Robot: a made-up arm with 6 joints. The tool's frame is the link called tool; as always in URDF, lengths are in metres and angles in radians.
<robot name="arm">
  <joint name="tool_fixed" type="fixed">
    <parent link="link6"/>
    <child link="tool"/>
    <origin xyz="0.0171 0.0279 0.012" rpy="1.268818 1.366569 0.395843"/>
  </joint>
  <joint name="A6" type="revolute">
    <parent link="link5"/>
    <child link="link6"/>
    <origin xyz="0.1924 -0.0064 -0.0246" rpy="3.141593 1.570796 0"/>
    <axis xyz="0 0 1"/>
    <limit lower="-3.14" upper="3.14"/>
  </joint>
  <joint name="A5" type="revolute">
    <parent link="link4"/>
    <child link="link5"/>
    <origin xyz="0.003 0.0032 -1.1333" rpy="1.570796 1.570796 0"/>
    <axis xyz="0 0 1"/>
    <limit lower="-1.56" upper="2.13"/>
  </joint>
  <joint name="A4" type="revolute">
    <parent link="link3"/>
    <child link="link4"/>
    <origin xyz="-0.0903 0.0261 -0.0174" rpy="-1.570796 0 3.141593"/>
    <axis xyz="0 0 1"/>
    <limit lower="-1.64" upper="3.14"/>
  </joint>
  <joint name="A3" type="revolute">
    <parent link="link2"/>
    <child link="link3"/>
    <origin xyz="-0.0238 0.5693 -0.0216" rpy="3.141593 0 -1.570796"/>
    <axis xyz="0 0 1"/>
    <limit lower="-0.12" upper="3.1"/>
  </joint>
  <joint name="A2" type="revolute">
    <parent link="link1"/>
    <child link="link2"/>
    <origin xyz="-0.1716 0.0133 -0.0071" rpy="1.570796 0 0"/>
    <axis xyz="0 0 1"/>
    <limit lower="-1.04" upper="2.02"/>
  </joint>
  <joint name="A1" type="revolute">
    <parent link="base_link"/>
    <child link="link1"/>
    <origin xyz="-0.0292 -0.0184 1.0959" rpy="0 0 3.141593"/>
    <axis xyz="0 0 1"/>
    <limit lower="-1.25" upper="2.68"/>
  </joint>
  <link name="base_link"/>
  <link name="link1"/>
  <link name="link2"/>
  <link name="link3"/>
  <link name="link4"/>
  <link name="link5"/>
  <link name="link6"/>
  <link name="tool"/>
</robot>
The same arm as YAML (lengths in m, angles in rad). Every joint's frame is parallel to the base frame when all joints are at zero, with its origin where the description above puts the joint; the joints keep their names.
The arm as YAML. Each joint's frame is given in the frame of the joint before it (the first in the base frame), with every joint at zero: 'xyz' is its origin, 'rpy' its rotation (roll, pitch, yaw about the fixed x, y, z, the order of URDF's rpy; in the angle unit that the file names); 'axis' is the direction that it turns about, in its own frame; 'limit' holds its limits. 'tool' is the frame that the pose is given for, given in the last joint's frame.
units:
  length: m
  angle: rad
joints:
  - name: A1
    type: revolute
    origin:
      xyz: [-0.0292, -0.0184, 1.0959]
      rpy: [0.0, 0.0, 0.0]
    axis: "+z"
    limit:
      lower: -1.25
      upper: 2.68
  - name: A2
    type: revolute
    origin:
      xyz: [0.1716, -0.0133, -0.0071]
      rpy: [0.0, 0.0, 0.0]
    axis: "+y"
    limit:
      lower: -1.04
      upper: 2.02
  - name: A3
    type: revolute
    origin:
      xyz: [0.0238, -0.0216, 0.5693]
      rpy: [0.0, 0.0, 0.0]
    axis: "-y"
    limit:
      lower: -0.12
      upper: 3.1
  - name: A4
    type: revolute
    origin:
      xyz: [0.0261, 0.0174, 0.0903]
      rpy: [0.0, 0.0, 0.0]
    axis: "-x"
    limit:
      lower: -1.64
      upper: 3.14
  - name: A5
    type: revolute
    origin:
      xyz: [1.1333, 0.0032, 0.003]
      rpy: [0.0, 0.0, 0.0]
    axis: "-y"
    limit:
      lower: -1.56
      upper: 2.13
  - name: A6
    type: revolute
    origin:
      xyz: [0.1924, 0.0246, -0.0064]
      rpy: [0.0, 0.0, 0.0]
    axis: "-x"
    limit:
      lower: -3.14
      upper: 3.14
tool:
  origin:
    xyz: [-0.012, 0.0171, -0.0279]
    rpy: [-0.6904, 0.0783, 0.1888]

